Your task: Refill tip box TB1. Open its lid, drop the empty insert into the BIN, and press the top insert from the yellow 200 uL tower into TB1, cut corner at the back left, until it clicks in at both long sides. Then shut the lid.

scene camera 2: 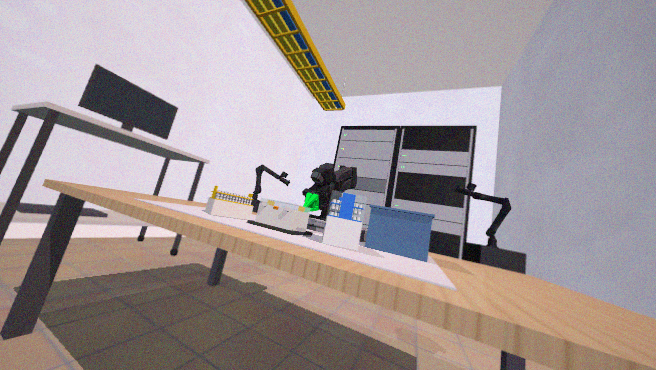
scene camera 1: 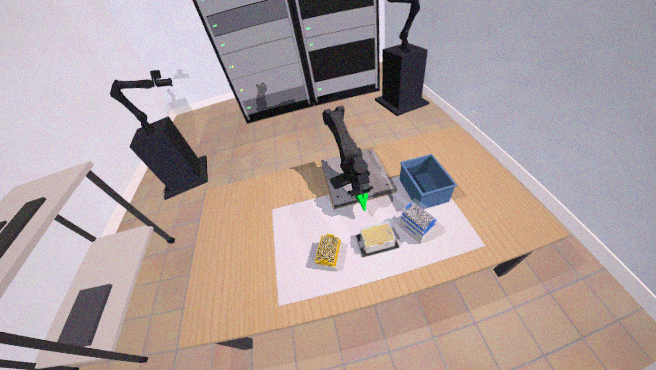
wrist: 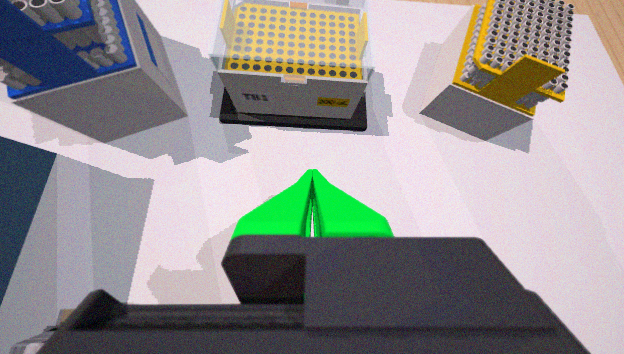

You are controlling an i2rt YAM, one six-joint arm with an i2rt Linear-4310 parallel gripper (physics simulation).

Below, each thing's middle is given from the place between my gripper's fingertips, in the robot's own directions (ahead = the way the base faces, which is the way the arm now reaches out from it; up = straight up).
The clear lid (wrist: 294, 47) is 120 mm ahead of my hand, 10 mm to the right of it and 10 mm above it. From my hand the other things lie so: blue bin (scene camera 2: 406, 233): 330 mm to the left; yellow insert tower (scene camera 2: 214, 206): 220 mm to the right, 90 mm ahead, 20 mm below.
